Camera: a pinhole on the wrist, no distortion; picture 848 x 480 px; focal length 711.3 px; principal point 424.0 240.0 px. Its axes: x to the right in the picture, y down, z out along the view. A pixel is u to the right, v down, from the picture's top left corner.
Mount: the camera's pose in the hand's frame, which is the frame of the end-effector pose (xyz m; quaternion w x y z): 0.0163 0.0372 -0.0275 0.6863 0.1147 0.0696 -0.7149
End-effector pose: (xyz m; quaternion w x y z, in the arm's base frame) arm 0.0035 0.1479 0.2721 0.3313 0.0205 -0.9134 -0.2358
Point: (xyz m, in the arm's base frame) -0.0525 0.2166 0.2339
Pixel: 234.1 227.7
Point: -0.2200 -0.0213 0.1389
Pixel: outside the picture
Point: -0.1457 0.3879 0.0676
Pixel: 90.1 131.0
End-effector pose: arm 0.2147 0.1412 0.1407 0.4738 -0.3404 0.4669 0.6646
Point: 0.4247 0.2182 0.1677
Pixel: outside the picture
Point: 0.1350 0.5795 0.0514
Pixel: outside the picture
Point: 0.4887 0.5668 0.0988
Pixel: 771.3 397.6
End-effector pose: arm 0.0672 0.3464 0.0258 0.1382 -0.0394 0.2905 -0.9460
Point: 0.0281 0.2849 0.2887
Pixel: 587.3 383.2
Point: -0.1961 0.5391 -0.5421
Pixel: behind the camera
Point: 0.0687 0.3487 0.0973
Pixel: 795.3 171.9
